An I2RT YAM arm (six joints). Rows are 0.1 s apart.
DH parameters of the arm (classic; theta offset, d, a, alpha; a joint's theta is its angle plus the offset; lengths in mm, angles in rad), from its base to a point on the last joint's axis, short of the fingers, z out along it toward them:
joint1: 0 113.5 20 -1.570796
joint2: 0 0 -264 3.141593
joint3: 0.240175 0 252.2 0
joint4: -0.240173 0 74 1.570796
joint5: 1.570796 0 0 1.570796
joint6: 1.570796 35.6 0 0
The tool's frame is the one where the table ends.
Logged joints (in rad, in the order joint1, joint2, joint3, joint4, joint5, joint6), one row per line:
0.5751, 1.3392, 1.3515, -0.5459, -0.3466, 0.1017
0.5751, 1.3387, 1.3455, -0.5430, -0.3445, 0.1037
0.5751, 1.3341, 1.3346, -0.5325, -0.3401, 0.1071
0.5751, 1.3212, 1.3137, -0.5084, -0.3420, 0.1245
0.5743, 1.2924, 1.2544, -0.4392, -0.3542, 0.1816
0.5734, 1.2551, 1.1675, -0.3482, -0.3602, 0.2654
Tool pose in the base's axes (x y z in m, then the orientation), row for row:
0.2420, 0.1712, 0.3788, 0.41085, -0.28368, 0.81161, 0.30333
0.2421, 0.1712, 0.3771, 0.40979, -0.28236, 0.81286, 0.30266
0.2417, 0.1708, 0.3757, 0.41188, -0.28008, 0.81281, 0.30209
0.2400, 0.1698, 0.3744, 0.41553, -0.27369, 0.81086, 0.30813
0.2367, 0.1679, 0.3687, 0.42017, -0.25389, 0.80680, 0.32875
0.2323, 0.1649, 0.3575, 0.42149, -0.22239, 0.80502, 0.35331
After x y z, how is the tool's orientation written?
As a quaternion, w x y z.
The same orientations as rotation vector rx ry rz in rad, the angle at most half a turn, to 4 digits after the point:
-0.7140, 2.0429, 0.7635
-0.7111, 2.0470, 0.7622
-0.7046, 2.0449, 0.7600
-0.6874, 2.0366, 0.7739
-0.6363, 2.0221, 0.8239
-0.5570, 2.0164, 0.8850

